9 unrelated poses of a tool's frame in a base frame.
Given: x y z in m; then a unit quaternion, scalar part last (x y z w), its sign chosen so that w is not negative.
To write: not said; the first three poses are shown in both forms.
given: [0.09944, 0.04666, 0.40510, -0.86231, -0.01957, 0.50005, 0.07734]
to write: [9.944, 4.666, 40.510, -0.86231, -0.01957, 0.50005, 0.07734]
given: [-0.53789, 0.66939, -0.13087, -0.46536, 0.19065, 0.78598, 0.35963]
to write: [-53.789, 66.939, -13.087, -0.46536, 0.19065, 0.78598, 0.35963]
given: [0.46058, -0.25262, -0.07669, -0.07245, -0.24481, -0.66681, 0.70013]
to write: [46.058, -25.262, -7.669, -0.07245, -0.24481, -0.66681, 0.70013]
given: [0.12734, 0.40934, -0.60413, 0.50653, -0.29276, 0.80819, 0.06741]
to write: [12.734, 40.934, -60.413, 0.50653, -0.29276, 0.80819, 0.06741]
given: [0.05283, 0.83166, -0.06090, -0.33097, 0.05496, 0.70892, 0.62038]
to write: [5.283, 83.166, -6.090, -0.33097, 0.05496, 0.70892, 0.62038]
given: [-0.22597, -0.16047, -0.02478, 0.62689, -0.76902, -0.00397, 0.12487]
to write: [-22.597, -16.047, -2.478, 0.62689, -0.76902, -0.00397, 0.12487]
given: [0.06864, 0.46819, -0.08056, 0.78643, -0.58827, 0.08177, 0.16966]
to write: [6.864, 46.819, -8.056, 0.78643, -0.58827, 0.08177, 0.16966]
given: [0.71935, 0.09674, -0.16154, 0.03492, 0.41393, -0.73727, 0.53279]
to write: [71.935, 9.674, -16.154, 0.03492, 0.41393, -0.73727, 0.53279]
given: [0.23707, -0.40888, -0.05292, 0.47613, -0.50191, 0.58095, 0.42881]
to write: [23.707, -40.888, -5.292, 0.47613, -0.50191, 0.58095, 0.42881]
